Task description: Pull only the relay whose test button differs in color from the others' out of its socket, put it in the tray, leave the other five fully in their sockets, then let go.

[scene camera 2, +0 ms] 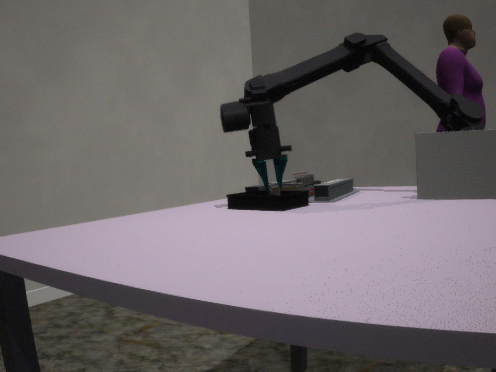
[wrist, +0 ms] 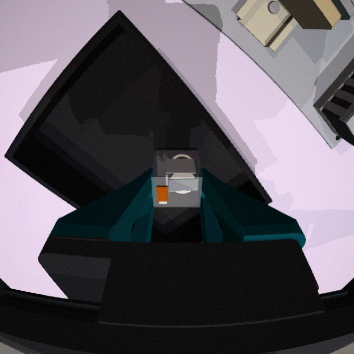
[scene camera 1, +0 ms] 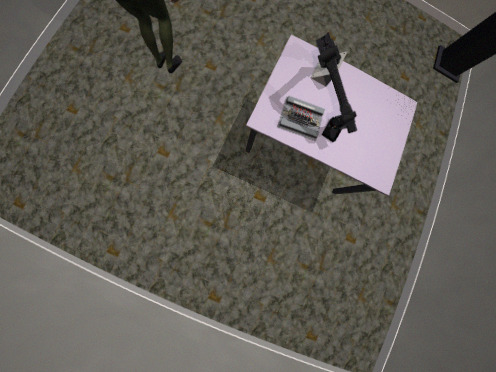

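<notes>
My gripper is shut on a clear-cased relay with an orange test button, gripped between the teal fingertips. In scene camera 2 the relay is low, its lower part hidden behind the near wall of the black tray. In the wrist view it is over the near part of the tray; whether it touches the tray floor cannot be told. The relay panel stands beside the tray; its other relays are too small to tell apart, and their test buttons cannot be made out.
In the wrist view the panel's grey base plate with a beige end block and a slotted duct is at the upper right. The pink table carries the arm's grey base block. A person stands behind the table.
</notes>
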